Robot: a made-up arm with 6 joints.
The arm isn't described. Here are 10 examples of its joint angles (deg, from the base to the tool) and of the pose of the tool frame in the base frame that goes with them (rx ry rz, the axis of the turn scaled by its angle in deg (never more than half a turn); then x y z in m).
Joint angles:
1: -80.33 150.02 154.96 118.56 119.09 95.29
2: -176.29 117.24 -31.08 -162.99 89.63 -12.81
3: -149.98 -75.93 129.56 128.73 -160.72 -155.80
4: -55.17 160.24 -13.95 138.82 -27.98 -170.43
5: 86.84 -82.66 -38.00 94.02 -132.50 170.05
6: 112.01 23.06 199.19 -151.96 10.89 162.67
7: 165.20 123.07 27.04 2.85 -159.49 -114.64
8: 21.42 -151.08 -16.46 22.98 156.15 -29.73
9: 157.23 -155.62 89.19 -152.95 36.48 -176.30
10: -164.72 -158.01 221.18 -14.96 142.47 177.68
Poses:
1: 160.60 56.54 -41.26 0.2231 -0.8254 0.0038
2: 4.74 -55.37 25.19 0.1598 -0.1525 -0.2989
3: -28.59 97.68 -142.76 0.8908 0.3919 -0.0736
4: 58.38 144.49 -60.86 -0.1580 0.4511 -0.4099
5: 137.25 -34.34 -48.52 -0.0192 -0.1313 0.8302
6: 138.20 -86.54 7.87 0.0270 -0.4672 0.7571
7: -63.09 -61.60 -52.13 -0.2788 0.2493 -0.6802
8: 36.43 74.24 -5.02 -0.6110 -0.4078 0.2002
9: 159.24 -0.06 -43.74 0.4321 -0.3456 -0.7603
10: -8.47 -19.48 22.60 -0.4652 0.0432 -0.0614
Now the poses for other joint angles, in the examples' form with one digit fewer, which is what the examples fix.
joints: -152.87 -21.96 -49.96 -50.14 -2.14 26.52
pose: 47.0 -22.1 -150.0 -0.337 -0.050 0.226
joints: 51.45 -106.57 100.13 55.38 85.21 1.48
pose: -2.4 74.8 96.3 -0.517 -0.803 -0.338
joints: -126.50 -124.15 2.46 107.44 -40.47 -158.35
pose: -89.4 -114.6 -6.3 0.573 0.688 0.354
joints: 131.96 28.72 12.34 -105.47 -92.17 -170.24
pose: -51.8 95.5 -118.5 -0.559 0.554 0.279
